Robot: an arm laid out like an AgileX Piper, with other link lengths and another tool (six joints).
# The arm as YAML. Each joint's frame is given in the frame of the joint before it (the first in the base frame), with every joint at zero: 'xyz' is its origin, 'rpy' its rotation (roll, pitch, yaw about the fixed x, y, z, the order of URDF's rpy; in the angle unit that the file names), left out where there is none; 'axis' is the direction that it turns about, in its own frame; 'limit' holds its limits. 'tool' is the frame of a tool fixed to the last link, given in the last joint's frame.
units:
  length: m
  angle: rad
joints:
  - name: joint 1
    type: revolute
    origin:
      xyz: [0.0, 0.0, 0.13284]
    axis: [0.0, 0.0, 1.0]
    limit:
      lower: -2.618
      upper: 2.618
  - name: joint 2
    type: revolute
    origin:
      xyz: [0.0, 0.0, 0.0]
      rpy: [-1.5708, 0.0, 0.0]
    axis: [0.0, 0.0, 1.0]
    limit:
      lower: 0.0
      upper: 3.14
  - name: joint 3
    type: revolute
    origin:
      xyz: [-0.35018, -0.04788, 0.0]
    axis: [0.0, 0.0, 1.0]
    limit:
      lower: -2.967
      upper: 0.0
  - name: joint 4
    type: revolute
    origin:
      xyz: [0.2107, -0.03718, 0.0]
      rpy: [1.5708, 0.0, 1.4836]
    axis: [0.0, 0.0, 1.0]
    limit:
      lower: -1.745
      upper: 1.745
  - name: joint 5
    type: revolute
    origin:
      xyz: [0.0, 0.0, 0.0]
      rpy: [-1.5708, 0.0, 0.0]
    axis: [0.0, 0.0, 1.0]
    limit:
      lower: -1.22
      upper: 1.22
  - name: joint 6
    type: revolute
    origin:
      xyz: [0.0, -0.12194, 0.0]
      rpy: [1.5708, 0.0, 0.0]
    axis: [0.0, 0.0, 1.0]
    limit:
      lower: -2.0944
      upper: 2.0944
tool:
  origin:
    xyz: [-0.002, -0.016, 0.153]
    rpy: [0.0, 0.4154, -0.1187]
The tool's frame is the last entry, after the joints.
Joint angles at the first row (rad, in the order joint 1, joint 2, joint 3, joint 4, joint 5, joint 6):
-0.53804 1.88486 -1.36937 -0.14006 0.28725 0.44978
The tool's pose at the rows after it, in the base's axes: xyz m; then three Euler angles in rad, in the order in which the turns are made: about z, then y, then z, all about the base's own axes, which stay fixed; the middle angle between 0 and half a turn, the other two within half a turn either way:
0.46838 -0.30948 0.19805 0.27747 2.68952 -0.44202
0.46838 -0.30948 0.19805 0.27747 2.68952 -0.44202
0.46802 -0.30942 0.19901 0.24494 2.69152 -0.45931
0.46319 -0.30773 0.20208 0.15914 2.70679 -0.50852
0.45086 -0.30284 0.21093 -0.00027 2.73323 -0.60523
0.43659 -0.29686 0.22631 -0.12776 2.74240 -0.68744
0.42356 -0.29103 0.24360 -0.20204 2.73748 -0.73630
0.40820 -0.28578 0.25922 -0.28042 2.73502 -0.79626
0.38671 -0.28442 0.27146 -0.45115 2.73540 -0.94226
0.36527 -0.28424 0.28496 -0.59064 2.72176 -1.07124
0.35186 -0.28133 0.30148 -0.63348 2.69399 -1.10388
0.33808 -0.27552 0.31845 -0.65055 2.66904 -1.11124
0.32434 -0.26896 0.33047 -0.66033 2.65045 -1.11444
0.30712 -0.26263 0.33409 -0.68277 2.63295 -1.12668
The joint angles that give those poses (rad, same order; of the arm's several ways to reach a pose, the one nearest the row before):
-0.53631 1.88486 -1.36938 -0.14004 0.28725 0.44601
-0.53631 1.88486 -1.36938 -0.14004 0.28725 0.44601
-0.53631 1.88276 -1.36935 -0.14004 0.28937 0.42725
-0.53628 1.86928 -1.36940 -0.14009 0.31448 0.37938
-0.53630 1.83299 -1.36937 -0.13809 0.37504 0.29393
-0.53629 1.78296 -1.36937 -0.13809 0.43684 0.23098
-0.53629 1.73198 -1.36935 -0.13810 0.48618 0.19313
-0.53630 1.68147 -1.36937 -0.14954 0.54020 0.16873
-0.53629 1.63337 -1.36938 -0.19832 0.60996 0.14998
-0.53629 1.58558 -1.36937 -0.24814 0.67158 0.14324
-0.53628 1.53931 -1.36935 -0.26502 0.70179 0.12579
-0.53629 1.48808 -1.36938 -0.26742 0.73316 0.10205
-0.53631 1.43926 -1.35802 -0.26886 0.75524 0.08498
-0.54465 1.38285 -1.30680 -0.27188 0.74755 0.06385

